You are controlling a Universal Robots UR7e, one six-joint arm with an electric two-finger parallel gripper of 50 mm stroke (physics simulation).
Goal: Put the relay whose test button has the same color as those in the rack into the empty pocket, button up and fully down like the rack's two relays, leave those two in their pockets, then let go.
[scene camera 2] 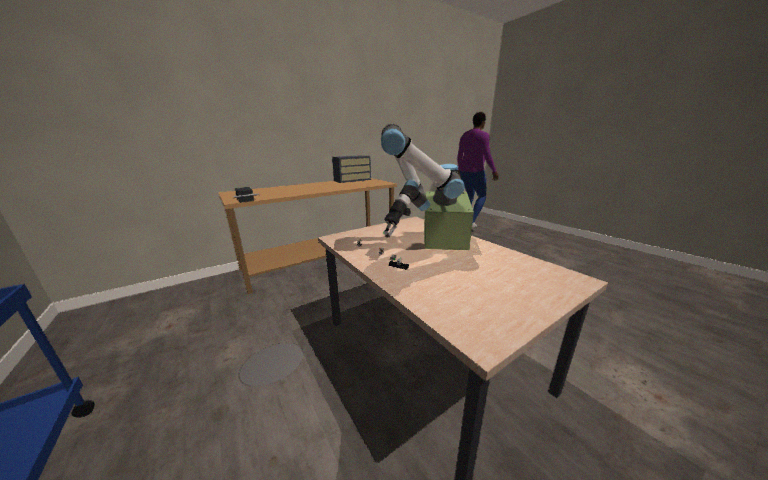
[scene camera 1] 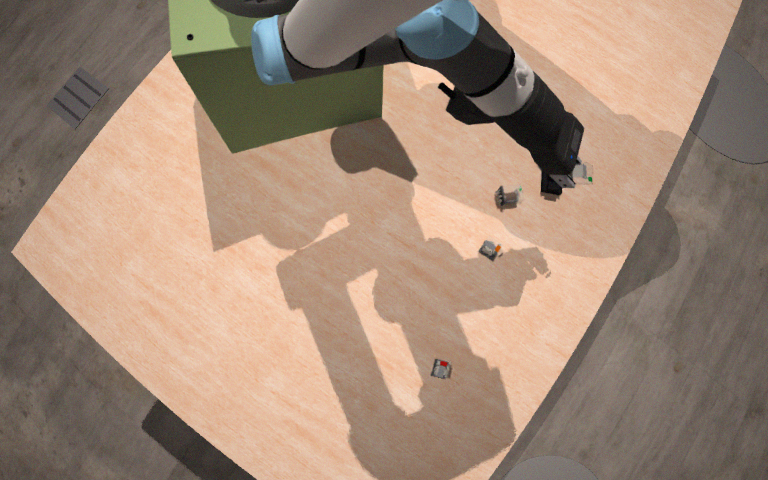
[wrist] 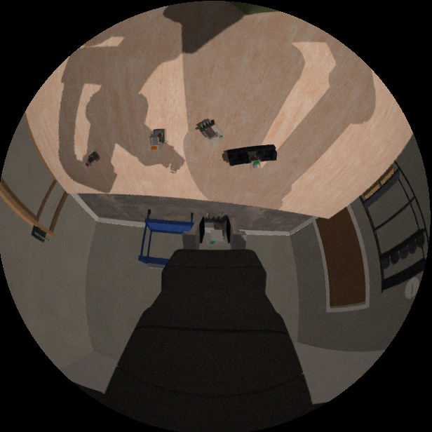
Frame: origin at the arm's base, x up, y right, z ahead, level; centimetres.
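Where they show: gripper, fingertip midpoint: point(scene camera 2: 387, 234) point(scene camera 1: 572, 174); arm's base, link origin: point(scene camera 2: 444, 199).
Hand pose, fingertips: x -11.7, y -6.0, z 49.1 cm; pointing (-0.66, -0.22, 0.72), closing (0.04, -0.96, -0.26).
Things, the pixels of their top centre, and the offset from my fingertips. Level surfaces: height alone.
- clear relay, top centre: point(scene camera 1: 582, 167) dz +0.5, dx +2.8, dy -0.3 cm
- black rack, top centre: point(scene camera 1: 555, 160) point(scene camera 2: 398, 262) dz -2.1, dx -14.6, dy -8.2 cm
- green-button relay, top centre: point(scene camera 1: 510, 192) dz -5.4, dx -14.8, dy +1.5 cm
- orange-button relay, top centre: point(scene camera 1: 493, 245) point(scene camera 2: 381, 247) dz -3.1, dx -12.5, dy +11.3 cm
- red-button relay, top centre: point(scene camera 1: 442, 369) point(scene camera 2: 359, 239) dz +1.2, dx -12.5, dy +31.1 cm
- table, surface height: dx -16.9 cm
My gripper point(scene camera 1: 573, 171) point(scene camera 2: 388, 230) point(wrist: 215, 224) is shut on a clear relay point(scene camera 1: 582, 172) point(wrist: 215, 235) with a green button, held above the table; in the wrist view its pins face away from the palm. The black rack point(scene camera 1: 550, 190) point(scene camera 2: 402, 266) point(wrist: 270, 154) stands on the table, mostly hidden by the gripper in scene camera 1. In the wrist view a green-button relay point(wrist: 255, 159) sits at its middle, and the pockets either side look dark. Another green-button relay point(scene camera 1: 510, 196) point(wrist: 210, 130) lies on its side on the table beside the rack.
An orange-button relay point(scene camera 1: 488, 249) point(scene camera 2: 381, 250) point(wrist: 155, 140) and a red-button relay point(scene camera 1: 441, 369) point(scene camera 2: 359, 242) point(wrist: 92, 159) are on the table point(scene camera 1: 254, 339) point(scene camera 2: 509, 305), farther from the rack. The arm stands on a green block point(scene camera 1: 294, 107) point(scene camera 2: 447, 229). A person point(scene camera 2: 476, 152) is behind it.
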